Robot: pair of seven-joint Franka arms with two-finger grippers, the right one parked.
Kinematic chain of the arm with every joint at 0, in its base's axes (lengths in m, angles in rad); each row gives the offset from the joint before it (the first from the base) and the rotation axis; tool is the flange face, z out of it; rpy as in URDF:
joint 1: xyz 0 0 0.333 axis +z
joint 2: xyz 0 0 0 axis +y
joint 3: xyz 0 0 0.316 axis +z
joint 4: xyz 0.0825 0 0 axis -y
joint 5: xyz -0.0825 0 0.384 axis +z
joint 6: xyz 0 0 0 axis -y
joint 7: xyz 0.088 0 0 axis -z
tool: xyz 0 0 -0.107 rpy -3.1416 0 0
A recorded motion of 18 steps. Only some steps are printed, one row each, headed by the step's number.
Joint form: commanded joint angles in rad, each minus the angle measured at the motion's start. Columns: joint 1, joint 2, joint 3, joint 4, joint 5, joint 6, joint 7.
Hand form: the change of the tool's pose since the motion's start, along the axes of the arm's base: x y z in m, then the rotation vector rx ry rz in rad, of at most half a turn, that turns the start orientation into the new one. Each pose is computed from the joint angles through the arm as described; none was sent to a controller.
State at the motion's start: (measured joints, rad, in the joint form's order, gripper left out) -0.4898 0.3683 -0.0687 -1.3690 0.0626 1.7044 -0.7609
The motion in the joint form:
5: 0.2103 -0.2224 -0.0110 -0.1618 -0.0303 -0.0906 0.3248
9: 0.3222 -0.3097 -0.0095 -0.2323 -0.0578 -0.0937 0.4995
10: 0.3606 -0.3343 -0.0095 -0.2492 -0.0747 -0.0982 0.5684
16: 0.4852 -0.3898 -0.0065 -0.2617 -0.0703 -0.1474 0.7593
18: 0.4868 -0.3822 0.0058 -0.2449 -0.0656 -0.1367 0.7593
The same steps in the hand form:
5: -0.0098 0.1379 0.0565 -0.0107 0.0492 -0.1210
9: -0.0165 0.2046 0.0740 -0.0412 0.0455 -0.1807
10: -0.0196 0.2254 0.0797 -0.0591 0.0450 -0.2102
16: -0.0299 0.2977 0.1004 -0.0583 0.0513 -0.2739
18: -0.0254 0.3057 0.1051 -0.0534 0.0312 -0.2606

